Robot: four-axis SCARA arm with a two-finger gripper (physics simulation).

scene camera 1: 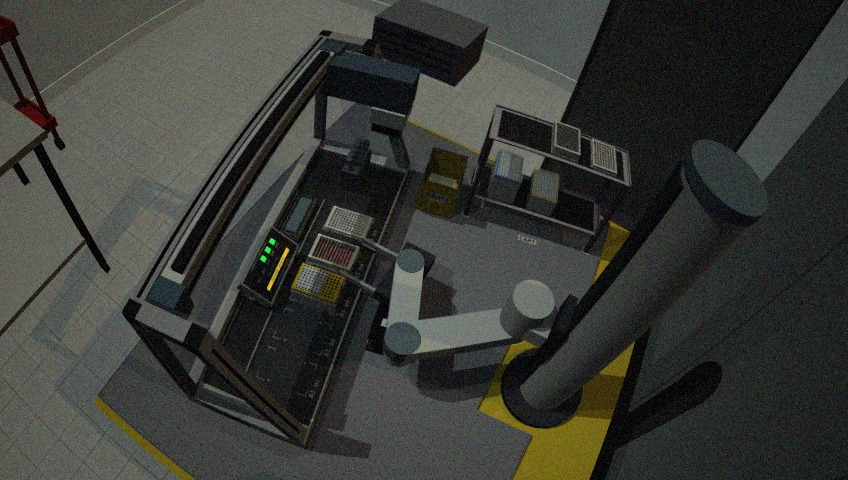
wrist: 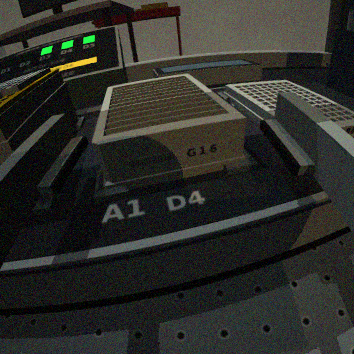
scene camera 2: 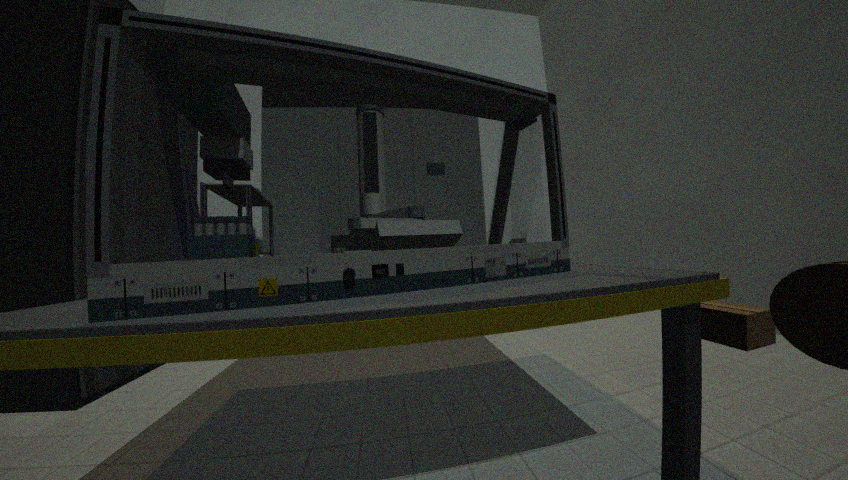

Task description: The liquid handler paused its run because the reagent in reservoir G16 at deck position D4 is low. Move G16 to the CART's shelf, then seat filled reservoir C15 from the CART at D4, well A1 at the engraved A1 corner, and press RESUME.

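Frame: origin at the arm's base, x ahead, y left, z up, level; centimetres.
Where they show: gripper, between the fingertips: (scene camera 1: 351, 256) (wrist: 169, 115) (scene camera 2: 354, 249); arm's base, origin of its link: (scene camera 1: 541, 388).
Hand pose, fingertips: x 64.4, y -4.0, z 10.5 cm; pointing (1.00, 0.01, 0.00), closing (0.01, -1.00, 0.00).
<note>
Each offset is from my fingertips to the top centre of the thing. "*": to the spot under its first point.
Reservoir G16 @[dx +5.0, dy +1.3, dz -0.3 cm] (scene camera 1: 333, 251) (wrist: 170, 120) sits upright at deck position D4, behind the engraved "A1 D4" label @[* dx -3.4, dy +1.1, dz -3.4 cm] (wrist: 153, 206). My gripper (scene camera 1: 351, 258) (wrist: 169, 115) is open. In the wrist view one finger is left of G16 and the other right of it, both apart from its sides, with nothing held. The CART (scene camera 1: 523, 129) holds two pale trays on its top shelf, a left one @[dx -38.5, dy -51.5, dz +28.9 cm] (scene camera 1: 567, 139) and a right one @[dx -51.1, dy -54.5, dz +27.2 cm] (scene camera 1: 604, 155); their labels are unreadable, so I cannot tell which is C15. The control panel @[* dx +15.9, dy +17.9, dz +3.5 cm] (scene camera 1: 267, 267) shows green lights and a yellow bar; the RESUME button cannot be made out.
A yellow rack @[dx +2.3, dy +13.4, dz +3.0 cm] (scene camera 1: 319, 282) stands beside G16 on one side and a white grid plate @[dx +7.6, dy -10.8, dz -2.0 cm] (scene camera 1: 349, 221) on the other. The CART's lower shelf holds a blue-white box @[dx -25.8, dy -48.5, dz +11.1 cm] (scene camera 1: 507, 169) and a grey box @[dx -38.5, dy -51.5, dz +7.8 cm] (scene camera 1: 543, 187). A yellow bin (scene camera 1: 441, 184) stands between deck and CART. The handler's frame surrounds the deck.
</note>
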